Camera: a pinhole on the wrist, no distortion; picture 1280 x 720 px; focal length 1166.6 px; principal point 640.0 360.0 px. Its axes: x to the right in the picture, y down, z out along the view. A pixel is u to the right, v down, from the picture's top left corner.
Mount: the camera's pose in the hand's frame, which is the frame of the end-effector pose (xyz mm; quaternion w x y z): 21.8 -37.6 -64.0 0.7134 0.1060 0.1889 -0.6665
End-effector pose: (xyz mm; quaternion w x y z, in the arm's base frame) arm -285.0 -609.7 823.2 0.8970 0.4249 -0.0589 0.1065
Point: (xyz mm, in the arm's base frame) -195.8 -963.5 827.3
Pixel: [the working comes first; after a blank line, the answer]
In the camera's frame: 42.3 -36.3 389.7

766.8 251.3
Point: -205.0 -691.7 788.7
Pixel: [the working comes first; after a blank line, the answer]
In the camera's frame: 11.5 21.5 122.9

749.0 563.7
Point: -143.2 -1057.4 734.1
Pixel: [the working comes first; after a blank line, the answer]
In the camera's frame: 165.7 -30.8 460.6

1059.6 281.9
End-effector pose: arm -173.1 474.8 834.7 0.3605 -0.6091 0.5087 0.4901
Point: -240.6 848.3 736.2
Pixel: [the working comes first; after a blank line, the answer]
In the camera's frame: -201.2 -70.8 403.5

58.3 155.4
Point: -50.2 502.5 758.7
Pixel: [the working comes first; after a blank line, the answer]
In the camera's frame: 52.8 27.5 116.8

1166.9 634.4
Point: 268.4 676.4 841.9
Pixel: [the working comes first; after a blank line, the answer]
In the camera's frame: 332.8 -134.8 300.9

outside the picture
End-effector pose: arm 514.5 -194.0 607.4 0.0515 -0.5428 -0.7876 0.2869
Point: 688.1 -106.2 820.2
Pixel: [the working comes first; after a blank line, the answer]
In the camera's frame: 0.0 -32.8 -241.5

behind the camera
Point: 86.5 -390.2 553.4
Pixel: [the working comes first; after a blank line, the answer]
In the camera's frame: 160.5 -75.0 455.7

1051.0 168.0
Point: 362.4 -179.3 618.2
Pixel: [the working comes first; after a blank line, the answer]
In the camera's frame: 39.1 31.0 141.4

962.7 615.4
